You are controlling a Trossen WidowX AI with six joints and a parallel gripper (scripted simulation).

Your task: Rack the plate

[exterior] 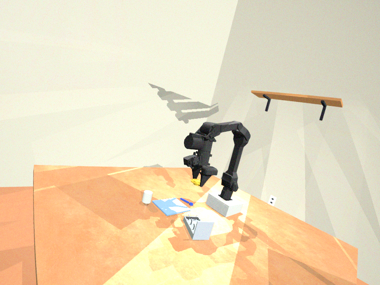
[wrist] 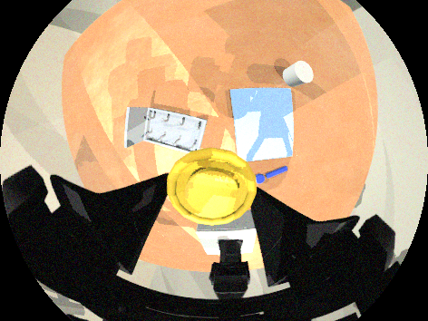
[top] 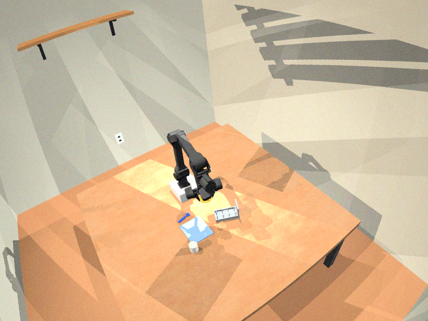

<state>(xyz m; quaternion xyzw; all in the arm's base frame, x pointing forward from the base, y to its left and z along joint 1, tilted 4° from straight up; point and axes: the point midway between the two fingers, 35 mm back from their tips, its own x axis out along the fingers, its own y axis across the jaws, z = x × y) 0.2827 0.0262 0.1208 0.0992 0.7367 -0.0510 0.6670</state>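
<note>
Right now my gripper tip is 14 cm above the grey dish rack, 9 cm to the right of it and 3 cm short of it. Round my gripper tip: blue spoon (16 cm below, 12 cm to the right, 8 cm behind); then white cup (16 cm to the right, 14 cm below, 14 cm ahead); then yellow plate (1 cm above).
</note>
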